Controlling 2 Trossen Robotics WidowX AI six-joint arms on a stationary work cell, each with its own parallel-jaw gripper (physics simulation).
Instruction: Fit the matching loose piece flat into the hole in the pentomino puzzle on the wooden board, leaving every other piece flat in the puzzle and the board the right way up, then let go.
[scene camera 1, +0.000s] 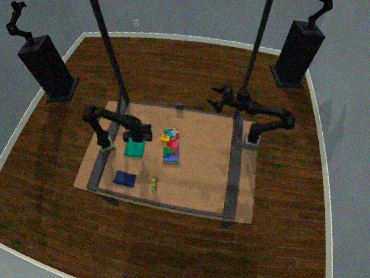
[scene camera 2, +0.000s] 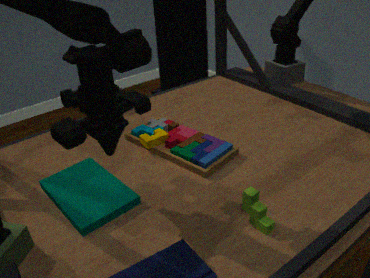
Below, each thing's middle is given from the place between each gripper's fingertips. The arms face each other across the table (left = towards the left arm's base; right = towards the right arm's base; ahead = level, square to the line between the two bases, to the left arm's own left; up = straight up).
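Scene:
I find the wooden puzzle board (scene camera 2: 160, 150) 24 cm to the right of my left hand, 13 cm ahead of it and 38 cm below it. The teal slab (scene camera 2: 89, 196) shares that 38 cm below my left hand, though it is 49 cm to the right of it and 11 cm ahead. And the lime stepped piece (scene camera 2: 250, 201) is 36 cm below that same left hand, 42 cm forward of it and 35 cm to the right.
From my right hand, the wooden puzzle board is 20 cm to the left, 7 cm below and 1 cm behind. The teal slab is 7 cm below my right hand too, 5 cm to the right of it and 3 cm behind it, while the lime stepped piece is 28 cm ahead of that hand, 9 cm to the left of it and 5 cm below.

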